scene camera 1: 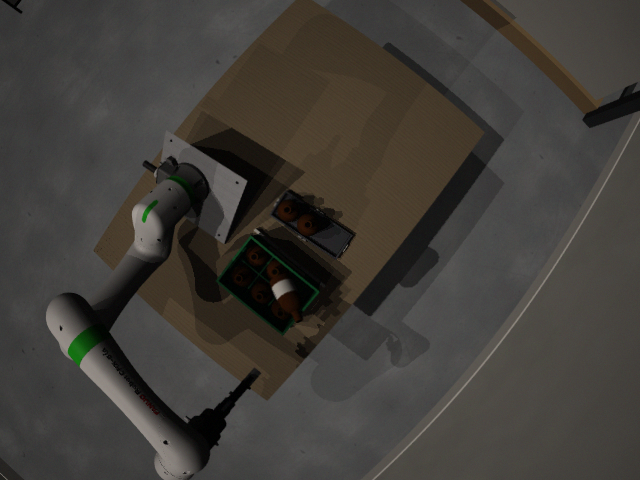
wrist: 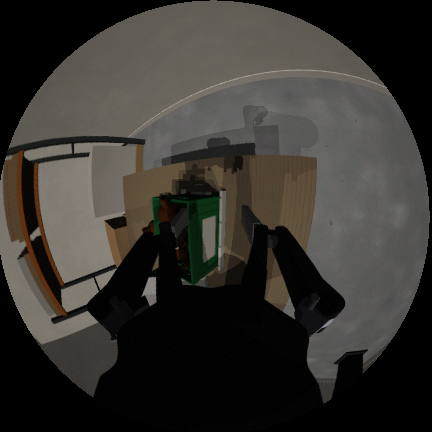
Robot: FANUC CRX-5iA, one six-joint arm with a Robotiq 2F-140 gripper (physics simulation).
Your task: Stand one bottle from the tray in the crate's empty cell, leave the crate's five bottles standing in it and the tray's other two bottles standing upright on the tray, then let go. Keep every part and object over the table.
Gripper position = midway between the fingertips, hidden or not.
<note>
I see my gripper [scene camera 1: 252, 376] and a brown bottle [scene camera 1: 282, 285].
My gripper shows as well in the wrist view [wrist: 214, 214].
</note>
